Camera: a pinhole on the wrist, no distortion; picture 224 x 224 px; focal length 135.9 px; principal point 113.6 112.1 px. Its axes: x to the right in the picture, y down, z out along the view. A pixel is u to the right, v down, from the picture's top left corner.
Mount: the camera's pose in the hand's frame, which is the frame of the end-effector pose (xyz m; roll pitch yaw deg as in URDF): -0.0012 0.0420 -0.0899 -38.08 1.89 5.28
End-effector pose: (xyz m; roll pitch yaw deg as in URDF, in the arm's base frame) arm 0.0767 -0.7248 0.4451 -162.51 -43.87 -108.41
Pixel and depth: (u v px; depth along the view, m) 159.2 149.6 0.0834
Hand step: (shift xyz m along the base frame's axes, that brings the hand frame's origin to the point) -0.1187 0.0252 0.0176
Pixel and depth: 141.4 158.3 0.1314
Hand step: -0.1608 0.0155 -0.0125
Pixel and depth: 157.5 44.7 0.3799
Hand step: -0.1404 -0.3039 -0.1634
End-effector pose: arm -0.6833 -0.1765 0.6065 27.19 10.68 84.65
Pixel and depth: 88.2 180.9 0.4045
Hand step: -0.3509 -0.0185 0.3110
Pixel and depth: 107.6 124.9 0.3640
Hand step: -0.1763 0.0392 0.2906
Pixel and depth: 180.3 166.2 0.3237
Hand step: -0.2633 0.2015 0.2053
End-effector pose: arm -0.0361 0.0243 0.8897 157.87 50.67 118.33
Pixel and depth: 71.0 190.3 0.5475
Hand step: 0.5810 0.2342 0.2250
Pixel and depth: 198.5 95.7 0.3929
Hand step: 0.2733 0.2104 -0.2587
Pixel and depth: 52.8 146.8 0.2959
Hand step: 0.2962 0.0602 0.1210
